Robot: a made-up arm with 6 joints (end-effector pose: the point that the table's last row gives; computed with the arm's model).
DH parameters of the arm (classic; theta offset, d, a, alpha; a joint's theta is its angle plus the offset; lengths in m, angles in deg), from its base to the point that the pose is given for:
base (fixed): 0 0.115 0 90
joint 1: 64.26 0 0.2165 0
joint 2: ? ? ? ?
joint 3: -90 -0.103 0.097 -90
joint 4: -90 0.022 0.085 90
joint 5: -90 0.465 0.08 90
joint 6: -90 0.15 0.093 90
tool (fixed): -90 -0.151 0 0
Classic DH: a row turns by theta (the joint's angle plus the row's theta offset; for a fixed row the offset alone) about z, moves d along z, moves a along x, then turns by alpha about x.
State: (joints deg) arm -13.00 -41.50 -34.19 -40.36 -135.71 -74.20
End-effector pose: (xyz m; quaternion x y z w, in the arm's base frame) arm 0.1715 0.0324 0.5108 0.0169 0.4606 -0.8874 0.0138
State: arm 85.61 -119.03 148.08 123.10 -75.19 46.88
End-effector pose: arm 0.1347 -0.0894 -0.0740 0.0101 -0.5097 0.2032 0.8359
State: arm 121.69 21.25 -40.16 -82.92 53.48 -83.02
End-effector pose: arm 0.2352 0.1242 0.0181 0.0249 0.9102 0.0262 0.4126
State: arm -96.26 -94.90 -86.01 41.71 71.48 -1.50
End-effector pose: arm -0.1222 -0.0480 0.1632 0.6181 0.7168 0.2974 0.1253
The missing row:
joint 2: 25.74 -0.145 -0.096 90
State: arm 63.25 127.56 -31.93 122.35 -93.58 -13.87
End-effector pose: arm -0.3762 0.4001 0.2784 -0.3497 -0.2773 -0.7186 0.5334
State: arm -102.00 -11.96 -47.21 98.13 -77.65 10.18
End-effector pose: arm 0.0466 0.2091 -0.3118 0.0014 -0.4989 -0.7869 0.3632
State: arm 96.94 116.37 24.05 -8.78 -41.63 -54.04
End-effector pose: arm -0.0742 -0.0352 0.4139 -0.0203 -0.7698 0.6288 0.1076
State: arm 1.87 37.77 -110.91 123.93 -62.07 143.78
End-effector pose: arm 0.7727 0.1227 0.1402 0.3107 -0.2228 -0.7320 0.5639
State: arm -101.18 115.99 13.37 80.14 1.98 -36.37
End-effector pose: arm 0.4074 0.1619 -0.1860 0.2475 0.0255 0.6708 0.6986
